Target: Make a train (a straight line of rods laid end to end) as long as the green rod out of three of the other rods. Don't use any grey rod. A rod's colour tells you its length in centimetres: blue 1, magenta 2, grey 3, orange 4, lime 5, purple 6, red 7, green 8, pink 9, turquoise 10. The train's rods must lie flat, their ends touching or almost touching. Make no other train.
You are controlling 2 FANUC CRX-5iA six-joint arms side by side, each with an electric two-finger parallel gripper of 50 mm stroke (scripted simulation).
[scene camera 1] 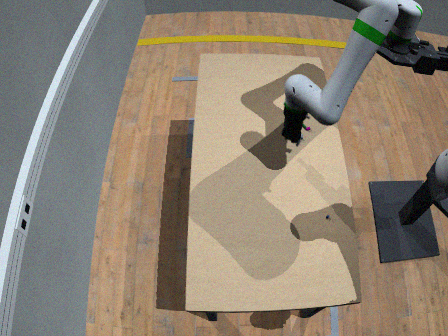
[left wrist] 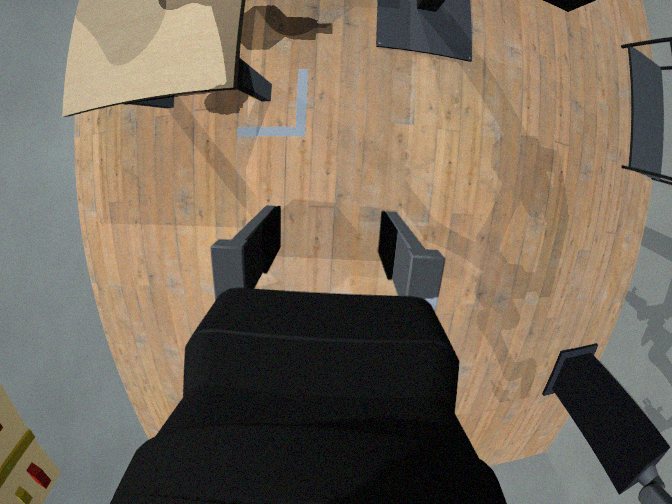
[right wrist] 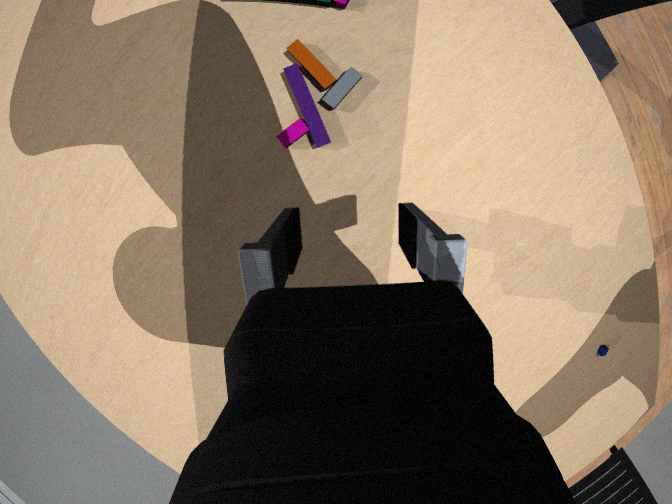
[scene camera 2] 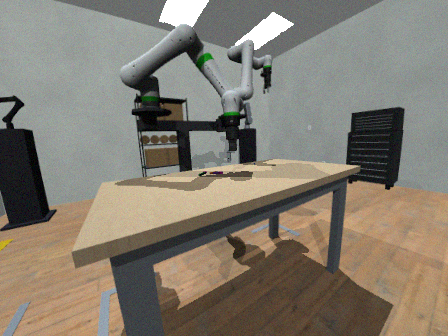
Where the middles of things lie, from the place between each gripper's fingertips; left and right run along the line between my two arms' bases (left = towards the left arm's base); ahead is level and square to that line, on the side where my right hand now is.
My right gripper is now 30 mm past the purple rod [right wrist: 295, 78], 70 mm to the left of it and 80 mm above it. Also, from my right hand: orange rod [right wrist: 307, 60] (50 mm behind, 90 mm to the right, 80 mm below); grey rod [right wrist: 351, 77] (50 mm behind, 60 mm to the right, 80 mm below).
My left hand is 99 cm to the left of the grey rod, 71 cm above it and 45 cm short of it. Round my left hand: orange rod 102 cm to the right, 71 cm below, 45 cm ahead; purple rod 100 cm to the right, 71 cm below, 47 cm ahead.
